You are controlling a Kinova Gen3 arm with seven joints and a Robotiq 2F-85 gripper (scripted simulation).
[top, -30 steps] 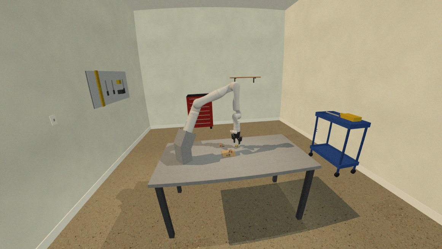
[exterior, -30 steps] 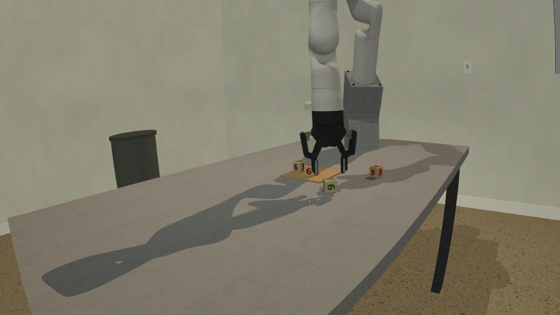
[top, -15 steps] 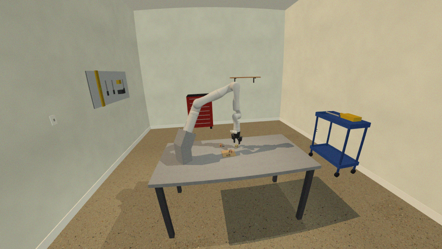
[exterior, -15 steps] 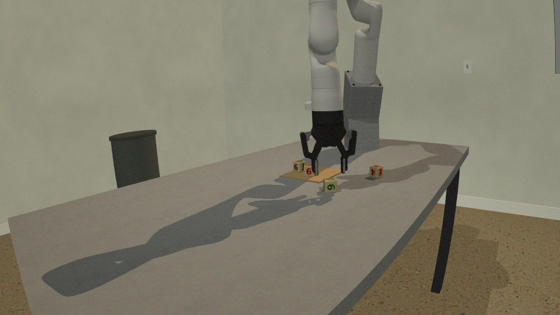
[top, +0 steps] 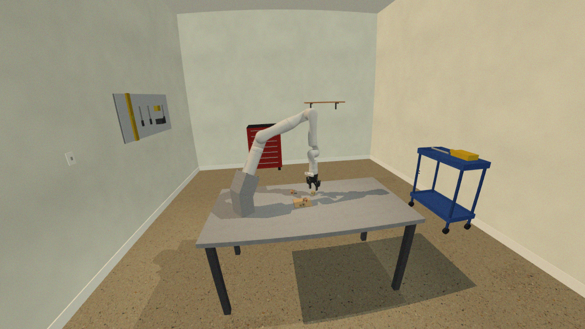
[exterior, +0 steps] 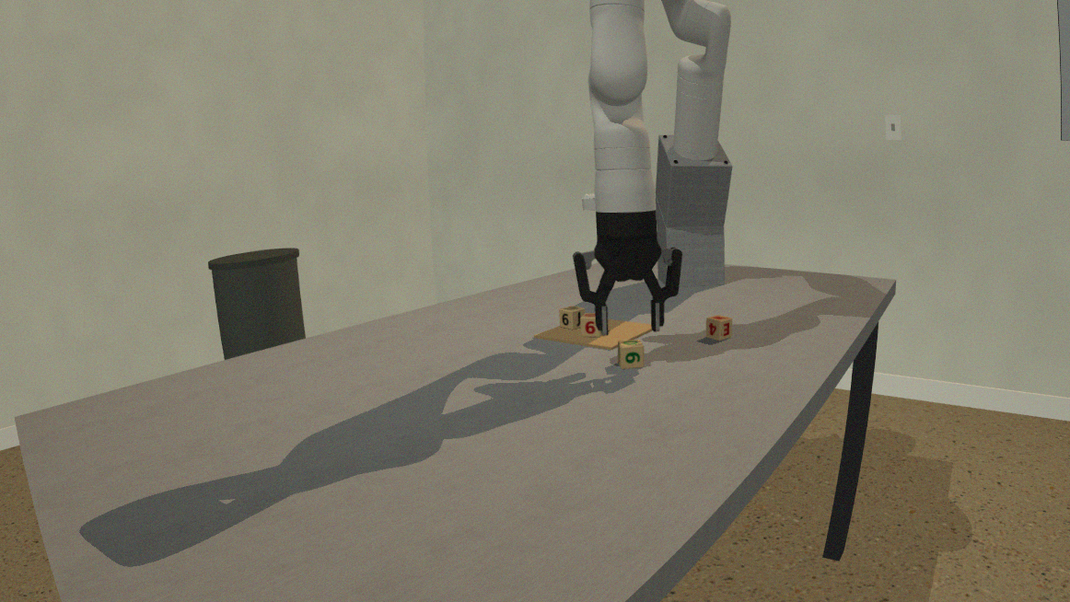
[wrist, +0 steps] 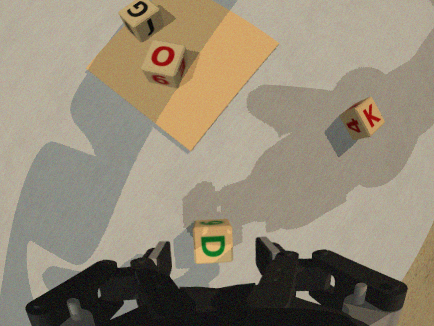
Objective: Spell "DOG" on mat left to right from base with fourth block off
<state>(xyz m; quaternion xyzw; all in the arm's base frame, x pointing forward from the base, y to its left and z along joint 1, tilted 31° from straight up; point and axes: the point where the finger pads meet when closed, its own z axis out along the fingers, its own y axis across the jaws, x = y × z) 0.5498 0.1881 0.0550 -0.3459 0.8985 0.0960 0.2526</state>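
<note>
Now: hand 4 cm above the D block. The rest, counted from my hand: O block: 13 cm to the right, 8 cm behind, 4 cm below; tan mat: 14 cm to the right, 10 cm behind, 6 cm below; G block: 19 cm to the right, 10 cm behind, 4 cm below.
</note>
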